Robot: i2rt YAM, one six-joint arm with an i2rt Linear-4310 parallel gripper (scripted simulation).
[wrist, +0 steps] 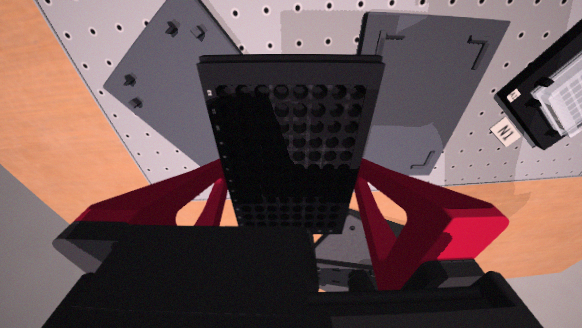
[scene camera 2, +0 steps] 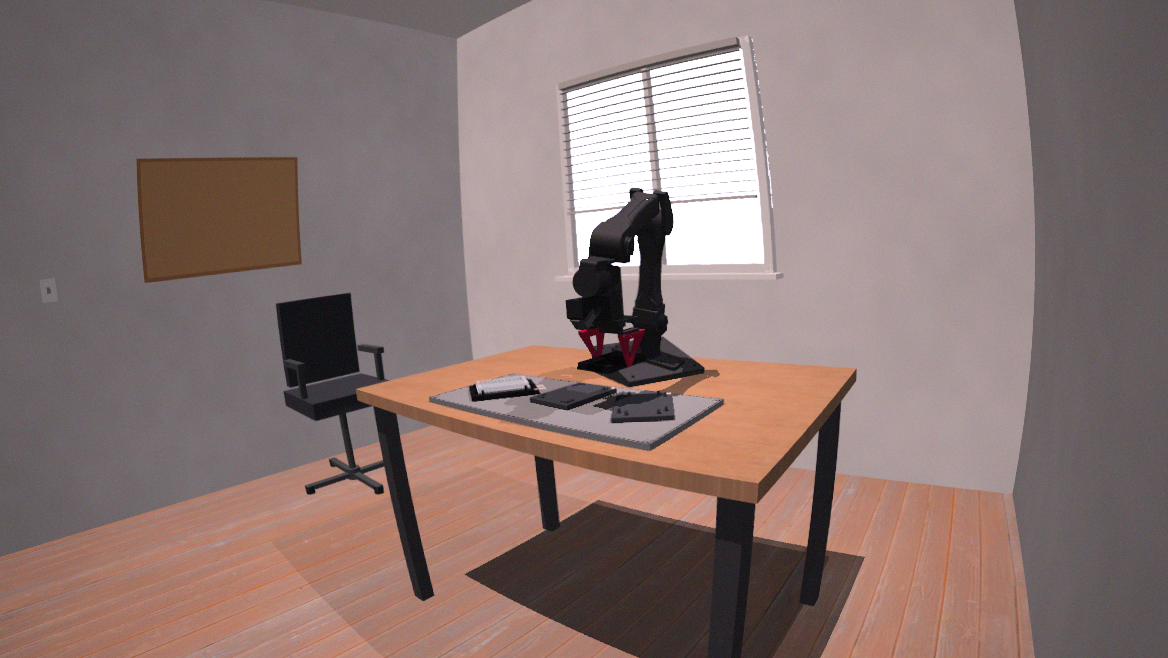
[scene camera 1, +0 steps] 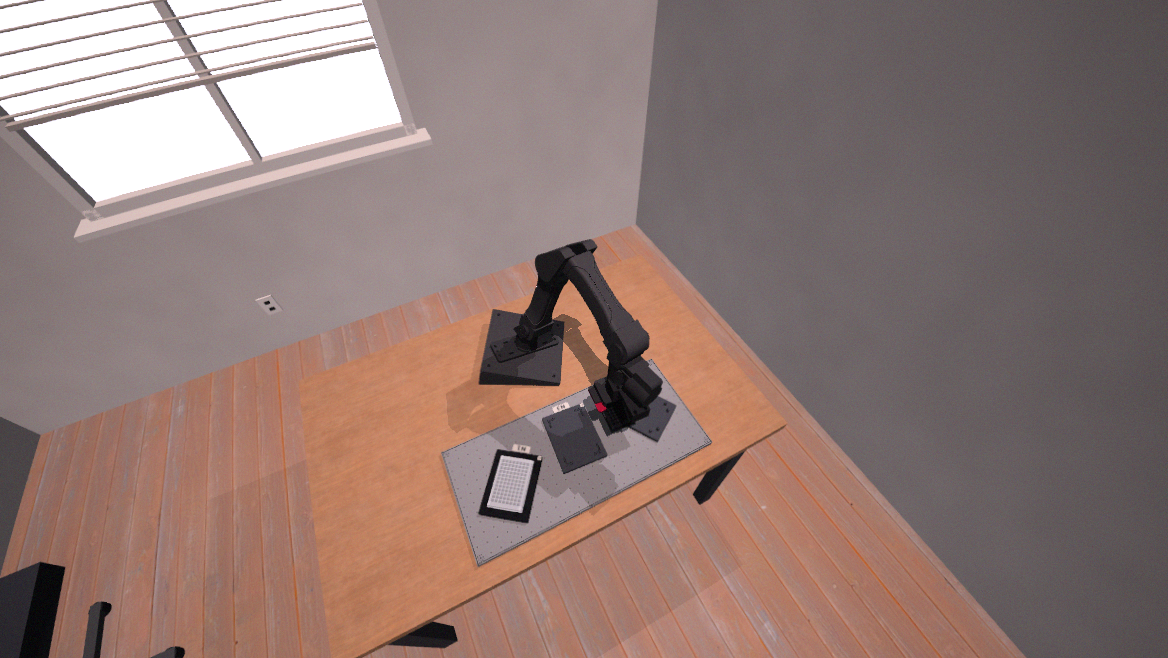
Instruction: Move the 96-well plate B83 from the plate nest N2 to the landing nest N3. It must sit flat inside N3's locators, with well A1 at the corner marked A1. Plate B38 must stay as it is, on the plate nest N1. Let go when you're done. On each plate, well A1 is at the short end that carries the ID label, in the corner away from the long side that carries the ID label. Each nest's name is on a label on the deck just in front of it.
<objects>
same spot on plate nest N2: (scene camera 2: 641,407) = (scene camera 1: 649,413)
</objects>
